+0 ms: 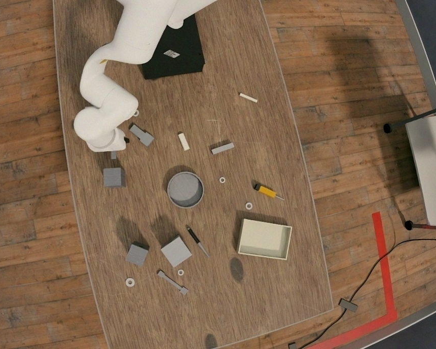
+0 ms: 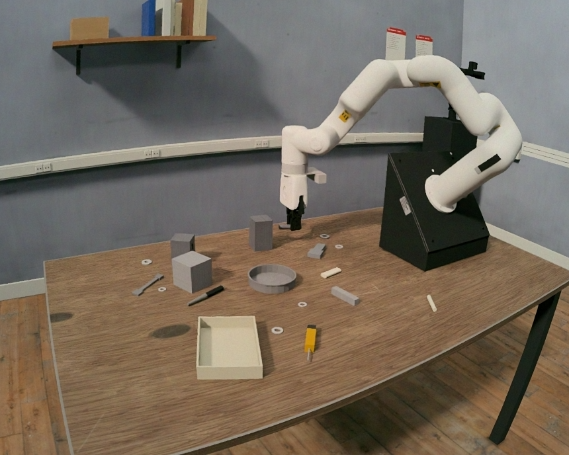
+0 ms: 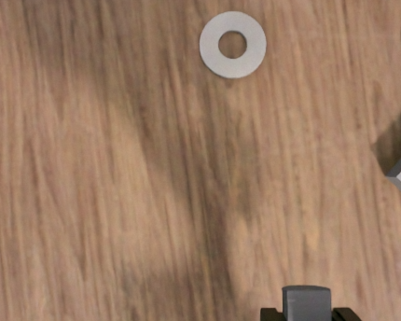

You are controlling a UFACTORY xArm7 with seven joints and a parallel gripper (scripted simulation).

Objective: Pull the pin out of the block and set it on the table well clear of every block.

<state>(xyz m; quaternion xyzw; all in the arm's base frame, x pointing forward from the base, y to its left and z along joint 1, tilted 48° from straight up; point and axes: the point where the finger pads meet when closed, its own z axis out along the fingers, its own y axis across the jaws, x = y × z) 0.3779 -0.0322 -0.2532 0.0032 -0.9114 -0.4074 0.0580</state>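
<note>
Right now my hand is 10 cm short of the tall grey block, 1 cm to the left of it and 1 cm above it. The rest, counted from my hand: grey pin 1 cm below, 1 cm ahead; round grey dish 22 cm to the left, 16 cm ahead, 6 cm below; white cylinder 23 cm to the left, 6 cm below.
</note>
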